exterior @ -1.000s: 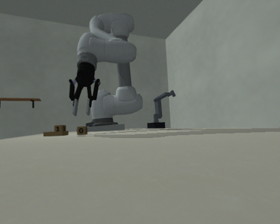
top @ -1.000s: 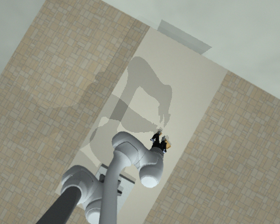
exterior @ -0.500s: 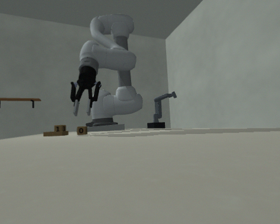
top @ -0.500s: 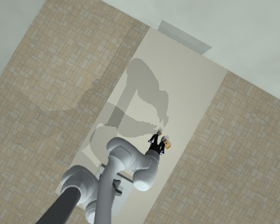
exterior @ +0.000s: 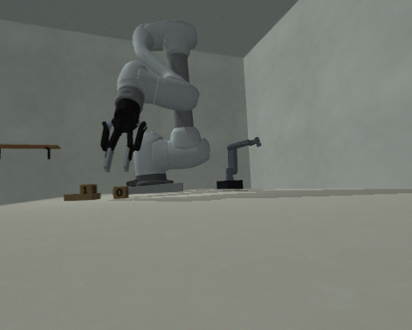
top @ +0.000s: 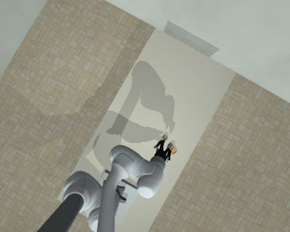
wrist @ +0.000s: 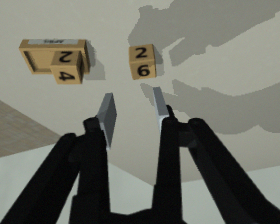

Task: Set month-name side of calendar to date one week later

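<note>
Right now the wooden cube is 2 cm ahead of my hand and 9 cm below it. From my hand the other things lie so: tray (4 cm behind, 9 cm to the right, 10 cm below).
</note>
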